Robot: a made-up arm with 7 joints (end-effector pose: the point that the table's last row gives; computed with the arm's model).
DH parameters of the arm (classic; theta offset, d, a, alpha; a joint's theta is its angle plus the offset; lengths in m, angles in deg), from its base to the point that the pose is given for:
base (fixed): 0 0 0 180
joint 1: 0 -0.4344 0 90
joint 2: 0 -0.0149 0 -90
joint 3: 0 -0.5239 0 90
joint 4: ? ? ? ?
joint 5: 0 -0.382 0 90
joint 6: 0 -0.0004 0 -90
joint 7: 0 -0.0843 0 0
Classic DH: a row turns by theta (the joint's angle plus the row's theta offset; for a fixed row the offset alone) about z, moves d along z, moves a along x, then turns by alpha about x.
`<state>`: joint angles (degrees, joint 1 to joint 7).
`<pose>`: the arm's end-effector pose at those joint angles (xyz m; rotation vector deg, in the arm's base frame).
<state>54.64 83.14 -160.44 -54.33 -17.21 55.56 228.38</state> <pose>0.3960 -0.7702 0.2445 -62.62 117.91 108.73</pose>
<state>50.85 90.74 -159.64 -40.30 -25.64 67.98 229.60</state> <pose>0.4752 -0.7511 0.2288 -77.90 127.02 85.22</pose>
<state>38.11 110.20 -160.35 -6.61 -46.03 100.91 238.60</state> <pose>0.6369 -0.5639 0.1528 -92.52 126.20 26.24</pose>
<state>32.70 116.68 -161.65 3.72 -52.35 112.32 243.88</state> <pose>0.6655 -0.4700 0.1164 -86.63 121.46 12.89</pose>
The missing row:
joint 4: 0 -0.0159 0 -90
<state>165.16 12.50 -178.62 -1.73 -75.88 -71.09 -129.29</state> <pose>-0.2070 -0.1352 1.3375 -49.68 109.80 81.32</pose>
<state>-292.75 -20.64 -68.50 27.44 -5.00 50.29 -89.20</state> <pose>0.1220 0.2818 1.2956 -93.21 -80.32 77.72</pose>
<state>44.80 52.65 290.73 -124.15 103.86 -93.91 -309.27</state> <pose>-0.0966 -0.3172 0.7737 64.28 148.20 -33.37</pose>
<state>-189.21 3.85 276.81 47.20 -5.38 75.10 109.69</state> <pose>-0.0452 -0.3446 1.1680 0.32 -79.17 -140.49</pose>
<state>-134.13 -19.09 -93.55 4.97 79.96 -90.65 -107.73</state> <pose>0.2516 -0.2578 1.2672 63.20 -68.07 -123.85</pose>
